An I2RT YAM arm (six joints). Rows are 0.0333 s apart.
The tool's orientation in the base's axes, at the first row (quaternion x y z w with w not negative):
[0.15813, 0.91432, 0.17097, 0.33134]
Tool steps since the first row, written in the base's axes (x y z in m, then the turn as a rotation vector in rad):
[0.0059, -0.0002, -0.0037, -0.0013, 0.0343, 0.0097]
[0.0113, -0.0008, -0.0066, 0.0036, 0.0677, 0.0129]
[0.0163, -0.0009, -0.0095, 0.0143, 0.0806, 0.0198]
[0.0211, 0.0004, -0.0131, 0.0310, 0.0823, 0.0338]
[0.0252, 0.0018, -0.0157, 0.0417, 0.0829, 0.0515]
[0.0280, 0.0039, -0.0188, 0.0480, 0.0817, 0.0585]
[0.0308, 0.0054, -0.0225, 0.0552, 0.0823, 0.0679]
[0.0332, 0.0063, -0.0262, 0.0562, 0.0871, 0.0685]
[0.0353, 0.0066, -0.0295, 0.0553, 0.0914, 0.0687]
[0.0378, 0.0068, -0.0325, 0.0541, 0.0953, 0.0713]
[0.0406, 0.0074, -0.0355, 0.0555, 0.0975, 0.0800]
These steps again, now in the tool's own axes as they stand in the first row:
[-0.0023, -0.0007, 0.0065, 0.0094, 0.0344, -0.0007]
[-0.0049, -0.0015, 0.0121, 0.0175, 0.0664, 0.0071]
[-0.0070, -0.0019, 0.0174, 0.0111, 0.0826, 0.0119]
[-0.0080, -0.0014, 0.0235, -0.0082, 0.0929, 0.0132]
[-0.0090, -0.0005, 0.0283, -0.0255, 0.1027, 0.0076]
[-0.0085, 0.0006, 0.0329, -0.0345, 0.1057, 0.0064]
[-0.0079, 0.0008, 0.0377, -0.0447, 0.1114, 0.0045]
[-0.0073, 0.0005, 0.0421, -0.0438, 0.1161, 0.0057]
[-0.0068, -0.0002, 0.0460, -0.0415, 0.1199, 0.0059]
[-0.0069, -0.0009, 0.0498, -0.0405, 0.1242, 0.0040]
[-0.0071, -0.0011, 0.0540, -0.0454, 0.1301, -0.0009]

